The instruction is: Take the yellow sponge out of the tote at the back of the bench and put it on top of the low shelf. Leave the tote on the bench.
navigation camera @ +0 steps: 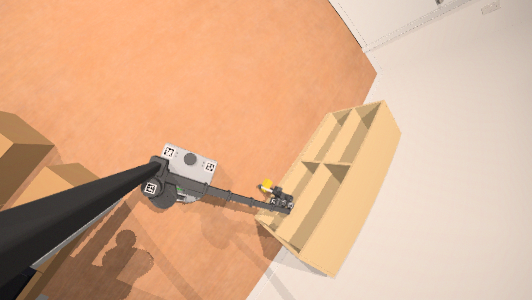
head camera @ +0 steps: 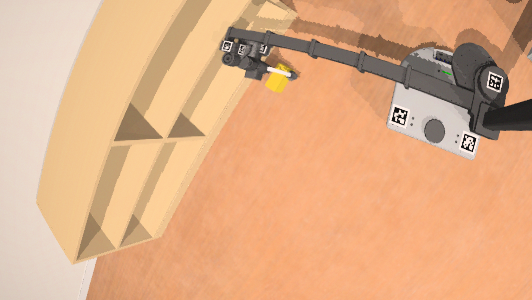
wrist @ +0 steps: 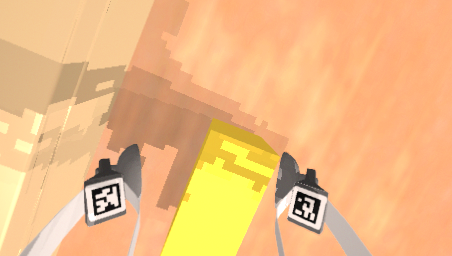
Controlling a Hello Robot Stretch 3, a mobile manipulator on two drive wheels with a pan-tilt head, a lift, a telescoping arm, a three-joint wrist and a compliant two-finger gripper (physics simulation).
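Pixels of known places: gripper, fingertip midpoint: point(navigation camera: 265, 187) point(wrist: 210, 167); robot's base, link origin: point(navigation camera: 189, 158) point(head camera: 433, 130).
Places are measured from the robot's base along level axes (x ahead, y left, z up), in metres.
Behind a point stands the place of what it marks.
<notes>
The yellow sponge point(head camera: 277, 82) @[z 0.062, x 0.015, y -0.600 m] point(navigation camera: 267, 184) @[z 0.062, x 0.009, y -0.606 m] point(wrist: 215, 200) @[z 0.062, x -0.014, y -0.611 m] is beside the open front of the low wooden shelf point(head camera: 75, 175) @[z 0.610, x 0.461, y -1.009 m] point(navigation camera: 360, 200) @[z 0.610, x 0.102, y -0.984 m] point(wrist: 30, 25) @[z 0.079, x -0.104, y -0.705 m]. My gripper point(head camera: 290, 75) @[z 0.024, x -0.022, y -0.615 m] point(navigation camera: 262, 186) @[z 0.024, x -0.022, y -0.615 m] point(wrist: 210, 167) @[z 0.024, x -0.022, y -0.615 m] is open, its fingers well apart. In the wrist view the sponge's far end shows between the fingers, close to or touching the right finger, with a gap to the left finger. Its near end is cut off by the view's bottom edge. How high the sponge is above the floor is unclear. I cannot make out the tote.
The arm point(head camera: 337, 55) @[z 0.379, x -0.100, y -0.311 m] point(navigation camera: 240, 197) @[z 0.379, x -0.093, y -0.306 m] stretches from the base point(head camera: 415, 105) @[z 0.160, x -0.051, y -0.086 m] point(navigation camera: 195, 170) @[z 0.160, x -0.051, y -0.054 m] to the shelf's end. Pale walls stand behind the shelf. Brown box-shaped furniture point(navigation camera: 30, 150) @[z 0.144, x -0.258, y 0.818 m] stands at the left of the navigation view, beyond the black mast point(navigation camera: 75, 210) @[z 1.037, x -0.051, y 0.116 m].
</notes>
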